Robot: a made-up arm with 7 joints.
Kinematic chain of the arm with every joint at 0, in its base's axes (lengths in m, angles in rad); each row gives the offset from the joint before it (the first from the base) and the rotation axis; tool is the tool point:
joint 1: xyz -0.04 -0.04 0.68 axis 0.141 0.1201 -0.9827
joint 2: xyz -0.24 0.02 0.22 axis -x
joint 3: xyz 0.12 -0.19 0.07 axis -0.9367 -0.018 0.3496
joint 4: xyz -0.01 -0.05 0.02 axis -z
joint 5: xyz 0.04 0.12 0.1 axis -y
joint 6: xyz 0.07 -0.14 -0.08 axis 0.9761 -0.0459 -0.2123
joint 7: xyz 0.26 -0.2 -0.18 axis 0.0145 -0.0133 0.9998
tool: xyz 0.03 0 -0.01
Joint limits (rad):
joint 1: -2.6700..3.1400
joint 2: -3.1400..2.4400
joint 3: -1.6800..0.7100
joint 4: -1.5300..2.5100
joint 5: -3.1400..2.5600
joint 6: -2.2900..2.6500
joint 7: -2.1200..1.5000
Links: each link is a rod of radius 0.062 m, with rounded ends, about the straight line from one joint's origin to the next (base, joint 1, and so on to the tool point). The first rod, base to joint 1, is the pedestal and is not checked.
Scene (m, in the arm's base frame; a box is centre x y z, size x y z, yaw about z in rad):
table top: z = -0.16
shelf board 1: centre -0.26 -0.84 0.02 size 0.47 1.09 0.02 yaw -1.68
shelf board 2: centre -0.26 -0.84 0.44 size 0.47 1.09 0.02 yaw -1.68
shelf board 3: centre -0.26 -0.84 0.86 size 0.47 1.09 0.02 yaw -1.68
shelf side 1: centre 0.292 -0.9 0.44 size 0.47 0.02 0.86 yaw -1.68
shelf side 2: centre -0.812 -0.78 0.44 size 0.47 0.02 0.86 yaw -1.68
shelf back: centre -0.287 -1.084 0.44 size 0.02 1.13 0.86 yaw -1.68
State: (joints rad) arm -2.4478 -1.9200 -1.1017 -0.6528 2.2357 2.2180 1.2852
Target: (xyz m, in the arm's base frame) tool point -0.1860 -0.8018 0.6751
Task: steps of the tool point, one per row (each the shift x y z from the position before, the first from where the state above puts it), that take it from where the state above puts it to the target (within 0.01 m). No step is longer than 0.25 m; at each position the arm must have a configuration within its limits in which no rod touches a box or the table.
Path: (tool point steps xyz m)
1: -0.0980 0.1623 -0.0470
2: -0.1670 0.0612 -0.0567
3: -0.1771 -0.0574 -0.0376
4: -0.1340 -0.1498 0.0144
5: -0.0630 -0.1841 0.0874
6: 0.0035 -0.1509 0.1581
7: 0.0408 -0.0668 0.2004
8: -0.0014 -0.0793 -0.0294
9: -0.0054 -0.0789 -0.0139
10: -0.0086 -0.0747 0.0010
11: -0.0111 -0.0671 0.0150
12: -0.0126 -0.0565 0.0273

